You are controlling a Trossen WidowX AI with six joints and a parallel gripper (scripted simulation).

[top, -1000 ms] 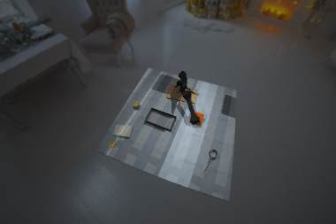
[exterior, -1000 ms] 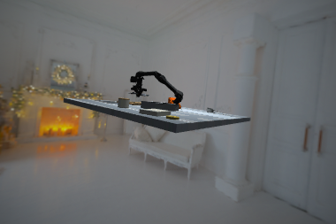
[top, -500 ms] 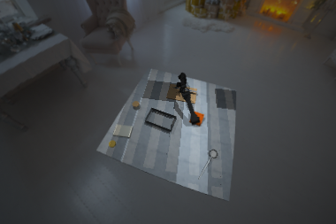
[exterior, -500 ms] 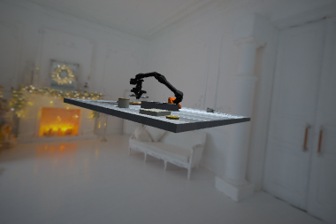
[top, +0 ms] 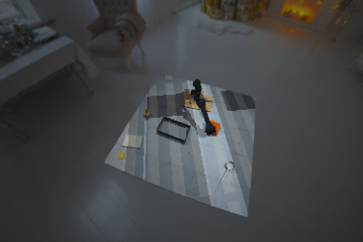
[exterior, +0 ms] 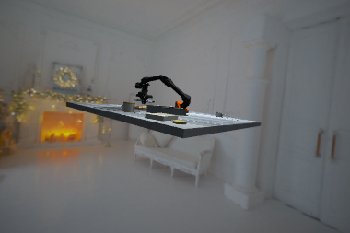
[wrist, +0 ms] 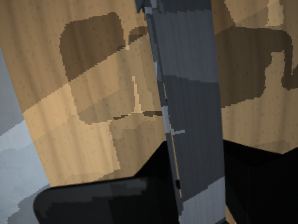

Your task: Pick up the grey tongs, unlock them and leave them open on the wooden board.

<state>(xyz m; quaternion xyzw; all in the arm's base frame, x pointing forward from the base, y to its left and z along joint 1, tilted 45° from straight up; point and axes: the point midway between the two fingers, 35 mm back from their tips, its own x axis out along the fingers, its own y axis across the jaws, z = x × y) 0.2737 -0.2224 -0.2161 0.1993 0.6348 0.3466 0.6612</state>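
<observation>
Now: the wooden board 40 mm below my gripper tip. Also, from my gripper tip: pale flat block (380 mm ahead, 750 mm to the left, 30 mm below); then brown cup (410 mm ahead, 420 mm to the left, 10 mm below); then roasting tin (70 mm ahead, 460 mm to the left, 20 mm below).
</observation>
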